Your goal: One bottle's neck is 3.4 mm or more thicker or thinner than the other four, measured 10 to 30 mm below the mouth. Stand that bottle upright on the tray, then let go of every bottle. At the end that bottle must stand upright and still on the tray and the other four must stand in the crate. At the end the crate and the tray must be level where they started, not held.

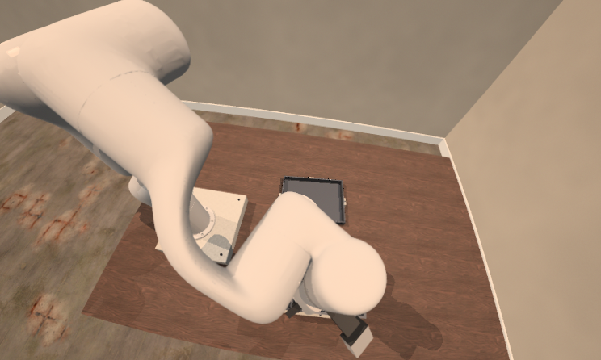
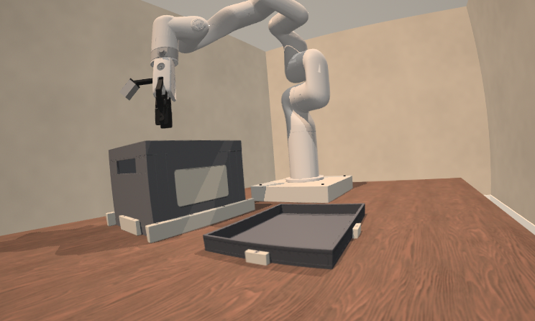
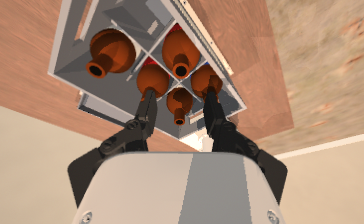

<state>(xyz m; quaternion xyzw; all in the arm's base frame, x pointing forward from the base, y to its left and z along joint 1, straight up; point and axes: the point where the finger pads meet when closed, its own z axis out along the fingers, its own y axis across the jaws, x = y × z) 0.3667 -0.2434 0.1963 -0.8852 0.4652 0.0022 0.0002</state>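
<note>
My gripper is now 16 cm above the dark grey crate, 4 cm to the right of it and 1 cm short of it. Round my hand: dark tray (34 cm to the left, 23 cm below, 6 cm ahead); then brown bottle (15 cm below, 9 cm to the left, 2 cm ahead).
</note>
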